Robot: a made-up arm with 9 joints. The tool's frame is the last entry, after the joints. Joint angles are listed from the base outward. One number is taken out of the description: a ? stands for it. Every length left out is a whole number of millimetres.
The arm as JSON. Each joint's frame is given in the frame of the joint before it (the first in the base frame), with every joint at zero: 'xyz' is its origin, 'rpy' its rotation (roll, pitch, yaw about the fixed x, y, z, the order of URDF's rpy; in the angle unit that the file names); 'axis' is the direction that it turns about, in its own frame. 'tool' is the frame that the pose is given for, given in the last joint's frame.
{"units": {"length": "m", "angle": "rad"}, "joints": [
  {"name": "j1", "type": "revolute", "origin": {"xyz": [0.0, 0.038, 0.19], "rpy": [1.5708, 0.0, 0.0]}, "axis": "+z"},
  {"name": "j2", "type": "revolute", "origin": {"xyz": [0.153, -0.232, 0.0], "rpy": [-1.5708, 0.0, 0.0]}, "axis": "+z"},
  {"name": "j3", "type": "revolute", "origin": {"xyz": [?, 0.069, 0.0], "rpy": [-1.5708, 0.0, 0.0]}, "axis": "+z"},
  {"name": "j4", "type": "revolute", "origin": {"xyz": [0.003, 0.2, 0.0], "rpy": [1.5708, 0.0, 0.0]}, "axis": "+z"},
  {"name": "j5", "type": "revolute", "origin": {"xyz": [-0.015, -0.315, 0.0], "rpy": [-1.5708, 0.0, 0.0]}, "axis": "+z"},
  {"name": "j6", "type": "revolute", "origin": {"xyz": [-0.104, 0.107, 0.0], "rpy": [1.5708, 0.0, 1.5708]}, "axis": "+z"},
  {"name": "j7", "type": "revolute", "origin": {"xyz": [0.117, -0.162, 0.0], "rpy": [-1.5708, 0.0, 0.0]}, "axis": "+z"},
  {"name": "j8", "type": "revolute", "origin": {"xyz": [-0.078, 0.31, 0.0], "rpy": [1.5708, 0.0, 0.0]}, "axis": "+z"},
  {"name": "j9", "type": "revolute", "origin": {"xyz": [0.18, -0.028, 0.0], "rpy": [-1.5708, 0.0, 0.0]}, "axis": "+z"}
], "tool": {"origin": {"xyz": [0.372, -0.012, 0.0], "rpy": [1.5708, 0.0, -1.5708]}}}
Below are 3 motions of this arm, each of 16 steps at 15 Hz.
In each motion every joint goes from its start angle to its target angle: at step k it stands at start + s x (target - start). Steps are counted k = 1, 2, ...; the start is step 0. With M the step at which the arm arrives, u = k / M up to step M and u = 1 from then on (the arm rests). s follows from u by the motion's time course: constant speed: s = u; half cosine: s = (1 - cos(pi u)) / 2; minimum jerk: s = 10 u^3 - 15 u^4 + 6 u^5.
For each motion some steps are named. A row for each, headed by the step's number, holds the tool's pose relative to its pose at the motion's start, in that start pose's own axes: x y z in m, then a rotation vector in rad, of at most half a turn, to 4 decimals.
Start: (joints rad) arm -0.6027 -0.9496 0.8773 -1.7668 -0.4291 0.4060 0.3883 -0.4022 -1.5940
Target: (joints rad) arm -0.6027 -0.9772 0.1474 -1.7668 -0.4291 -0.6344 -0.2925 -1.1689 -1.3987
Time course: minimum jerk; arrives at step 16
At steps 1, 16:
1: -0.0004 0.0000 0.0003 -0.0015 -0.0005 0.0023
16: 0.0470 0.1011 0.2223 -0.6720 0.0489 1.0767

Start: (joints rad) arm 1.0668 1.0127 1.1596 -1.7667 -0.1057 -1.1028 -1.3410 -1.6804 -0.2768
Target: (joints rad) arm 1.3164 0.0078 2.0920 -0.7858 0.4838 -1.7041 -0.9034 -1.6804 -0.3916
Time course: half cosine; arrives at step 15
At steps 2, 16:
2: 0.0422 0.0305 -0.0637 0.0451 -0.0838 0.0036
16: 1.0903 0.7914 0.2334 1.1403 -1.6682 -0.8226

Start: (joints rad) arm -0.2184 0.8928 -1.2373 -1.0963 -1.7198 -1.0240 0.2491 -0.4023 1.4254
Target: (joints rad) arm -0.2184 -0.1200 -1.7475 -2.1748 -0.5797 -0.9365 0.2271 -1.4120 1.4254
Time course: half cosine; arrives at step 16
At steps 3, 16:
3: -0.0197 -0.0600 -0.0099 -0.0077 0.0039 -0.1939
16: -0.9696 0.2375 0.0075 -0.3672 1.0119 -1.3491

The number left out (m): 0.033
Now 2 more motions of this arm.
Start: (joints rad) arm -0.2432 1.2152 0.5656 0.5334 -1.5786 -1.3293 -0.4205 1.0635 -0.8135
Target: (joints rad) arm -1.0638 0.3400 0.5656 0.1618 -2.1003 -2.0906 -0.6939 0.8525 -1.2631
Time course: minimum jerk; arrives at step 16
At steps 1, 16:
1: 0.0005 -0.0002 0.0010 -0.0042 -0.0011 0.0021
16: 0.6074 0.5359 0.4106 -0.9394 0.7907 1.2579

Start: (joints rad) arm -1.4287 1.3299 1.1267 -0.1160 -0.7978 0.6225 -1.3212 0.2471 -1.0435
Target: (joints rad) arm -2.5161 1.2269 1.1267 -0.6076 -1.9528 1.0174 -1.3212 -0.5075 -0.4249
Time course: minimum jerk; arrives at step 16
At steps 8, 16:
8: -0.3021 0.1080 0.0402 -0.3681 -0.0687 -0.1895
16: -0.4971 0.3025 0.0072 -0.6995 0.0180 -0.4914

